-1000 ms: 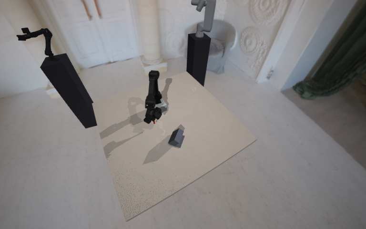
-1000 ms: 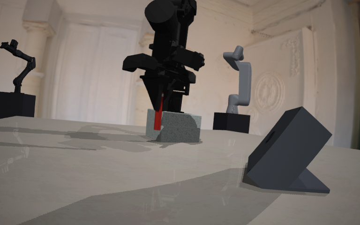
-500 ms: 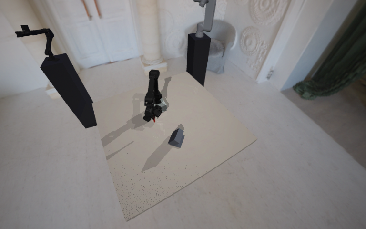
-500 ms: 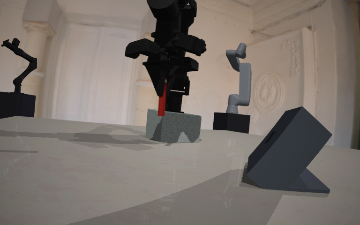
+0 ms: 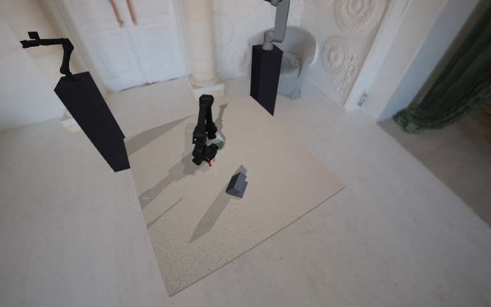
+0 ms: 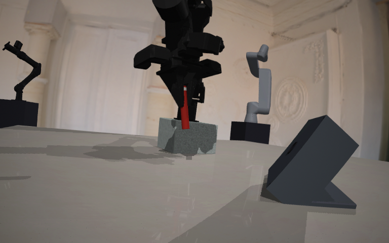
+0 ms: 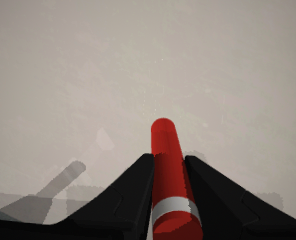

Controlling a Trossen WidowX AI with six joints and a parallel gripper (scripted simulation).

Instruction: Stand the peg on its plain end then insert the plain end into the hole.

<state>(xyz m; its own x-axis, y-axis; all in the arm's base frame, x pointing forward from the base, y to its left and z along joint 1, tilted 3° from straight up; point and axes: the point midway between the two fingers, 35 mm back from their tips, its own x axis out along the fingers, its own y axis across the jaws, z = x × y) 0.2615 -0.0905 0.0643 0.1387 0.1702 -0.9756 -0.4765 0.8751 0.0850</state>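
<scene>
My gripper tip is now 19 cm short of the dark sloped panel, 13 cm to the right of it and 7 cm above it. From my gripper tip the other things lie so: panel foot: 20 cm ahead, 15 cm to the left, 11 cm below; then red peg: 2 cm above.
</scene>
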